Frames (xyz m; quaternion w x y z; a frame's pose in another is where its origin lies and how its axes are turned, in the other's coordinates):
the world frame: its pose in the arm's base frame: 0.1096 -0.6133 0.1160 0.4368 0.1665 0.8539 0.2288
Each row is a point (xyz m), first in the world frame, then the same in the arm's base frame.
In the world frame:
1: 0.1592 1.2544 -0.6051
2: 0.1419 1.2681 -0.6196
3: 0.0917 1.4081 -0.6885
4: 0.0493 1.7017 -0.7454
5: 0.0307 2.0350 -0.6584
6: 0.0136 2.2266 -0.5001
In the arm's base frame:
1: -0.3716 0.3689 0.9928
2: -0.3726 0.3685 1.0192
3: -0.3891 0.4448 1.1633
4: -0.3872 0.6569 1.3783
5: -0.2771 0.9492 1.5248
6: -0.1211 1.1406 1.5577

